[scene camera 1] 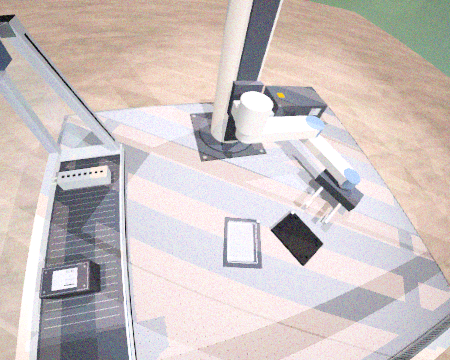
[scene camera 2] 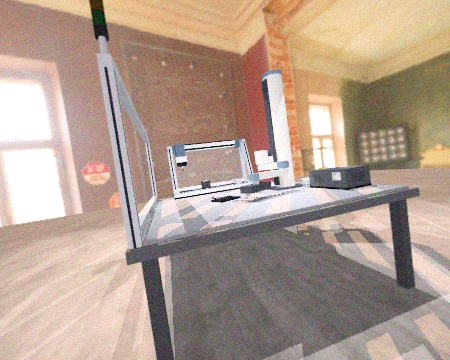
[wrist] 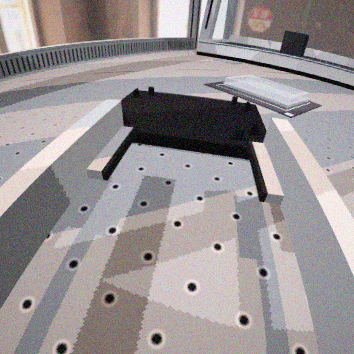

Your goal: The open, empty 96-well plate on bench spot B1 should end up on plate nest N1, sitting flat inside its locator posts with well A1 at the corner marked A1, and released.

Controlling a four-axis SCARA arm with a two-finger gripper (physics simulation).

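Frame: origin at the arm's base, x back, y left, z down, level; millimetres.
Seen in the pictures: gripper, between the fingertips: (scene camera 1: 314, 214) (scene camera 2: 237, 193) (wrist: 192, 123); arm's base, origin of its link: (scene camera 1: 226, 134) (scene camera 2: 285, 188).
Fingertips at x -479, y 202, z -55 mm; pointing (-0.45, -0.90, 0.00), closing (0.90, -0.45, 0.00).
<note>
Offsets run from my fingertips to a thing's top centre. "spot": to the spot under its first point. Level surfaces: height alone.
The clear-white 96-well plate {dx -20, dy -292, dz +26 mm} (scene camera 1: 242, 239) (wrist: 267, 91) lies flat on the dark-bordered bench spot B1 {spot: dx -96, dy -307, dz +40 mm} (scene camera 1: 242, 265). The black plate nest N1 {dx -55, dy -84, dz +20 mm} (scene camera 1: 297, 237) (scene camera 2: 225, 198) (wrist: 194, 120) stands to its right in scene camera 1, turned at an angle, with small posts on top and no plate on it. My gripper (scene camera 1: 313, 215) (wrist: 192, 123) is shut at its commanded width, its fingers apart with nothing between them. Its fingertips are beside the nest's near edge, on the arm's side. The A1 marks are too small to read.
A dark conveyor {dz -7 mm} (scene camera 1: 82, 220) runs along the left, carrying a pale block with holes {spot: dx +255, dy -755, dz -52 mm} (scene camera 1: 85, 178) and a dark box with a white label {spot: dx -57, dy -763, dz -78 mm} (scene camera 1: 70, 280). The arm's column (scene camera 1: 232, 65) (scene camera 2: 277, 125) and a dark grey box (scene camera 1: 295, 100) (scene camera 2: 340, 176) stand behind.
</note>
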